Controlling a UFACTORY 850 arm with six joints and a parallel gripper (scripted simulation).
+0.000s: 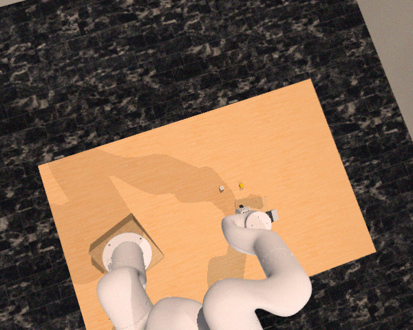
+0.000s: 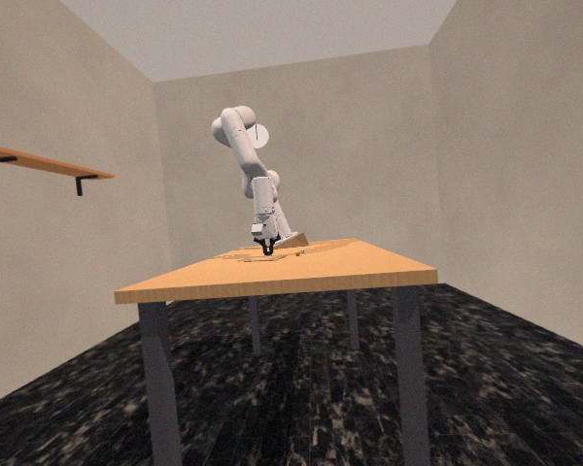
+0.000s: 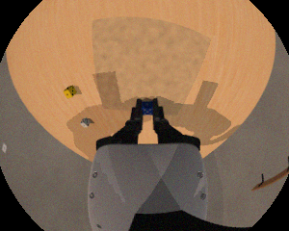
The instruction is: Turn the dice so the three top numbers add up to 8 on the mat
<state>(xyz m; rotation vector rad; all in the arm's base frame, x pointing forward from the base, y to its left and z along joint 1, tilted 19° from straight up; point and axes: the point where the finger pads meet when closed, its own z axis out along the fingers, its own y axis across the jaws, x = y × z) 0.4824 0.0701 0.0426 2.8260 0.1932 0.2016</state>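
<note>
My gripper is now 1 cm above the blue die. From my hand the other things lie so: white die 6 cm behind, 14 cm to the left, 2 cm below; tan mat 5 cm ahead, 1 cm to the left, 3 cm below; yellow die 2 cm ahead, 14 cm to the left, 2 cm below.
</note>
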